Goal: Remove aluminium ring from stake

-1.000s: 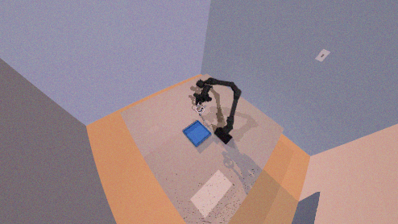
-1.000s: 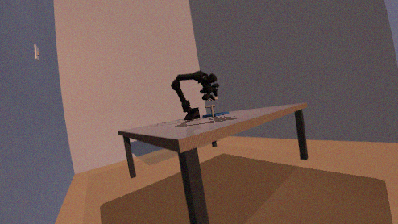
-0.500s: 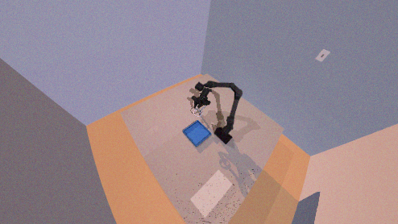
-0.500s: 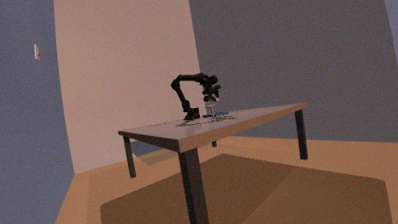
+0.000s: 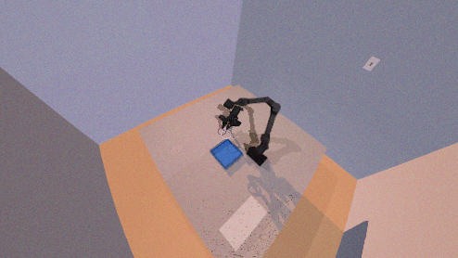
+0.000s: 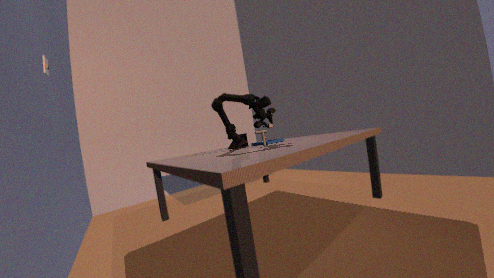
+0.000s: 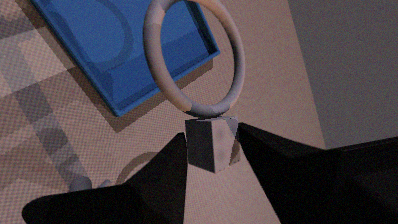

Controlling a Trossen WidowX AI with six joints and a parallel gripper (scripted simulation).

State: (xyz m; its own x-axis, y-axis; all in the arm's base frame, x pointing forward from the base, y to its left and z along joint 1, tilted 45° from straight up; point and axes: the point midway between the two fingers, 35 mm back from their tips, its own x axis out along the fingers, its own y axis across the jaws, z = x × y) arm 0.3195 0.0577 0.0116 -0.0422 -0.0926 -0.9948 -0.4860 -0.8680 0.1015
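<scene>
Now: gripper tip 4 cm past the aluminium ring, 2 cm to the right of it and 1 cm below it. Also, from my gripper tip: blue tray 12 cm behind, 9 cm to the left, 12 cm below.
</scene>
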